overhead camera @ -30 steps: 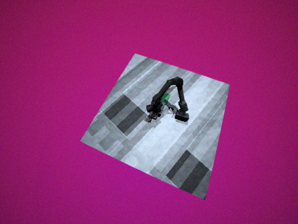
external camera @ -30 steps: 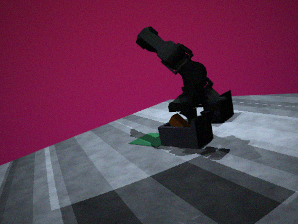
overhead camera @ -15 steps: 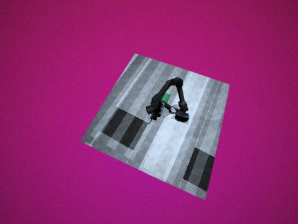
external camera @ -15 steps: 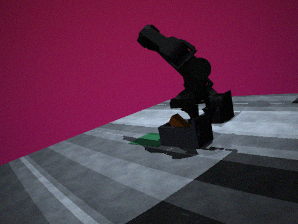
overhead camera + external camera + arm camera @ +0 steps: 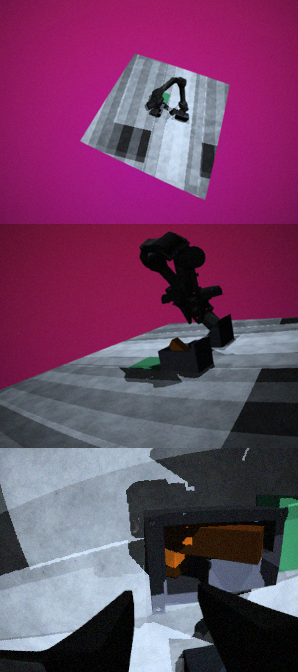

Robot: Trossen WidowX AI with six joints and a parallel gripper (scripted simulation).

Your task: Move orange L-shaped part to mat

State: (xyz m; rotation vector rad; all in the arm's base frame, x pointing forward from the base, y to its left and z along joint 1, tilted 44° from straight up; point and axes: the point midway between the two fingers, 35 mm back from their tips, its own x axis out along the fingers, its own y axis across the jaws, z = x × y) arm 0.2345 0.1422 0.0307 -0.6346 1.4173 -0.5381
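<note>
The orange L-shaped part lies 10 cm below my gripper tip, 4 cm to the right of it and 1 cm behind it. Also, from my gripper tip: green mat: 22 cm to the right, 16 cm below.
</note>
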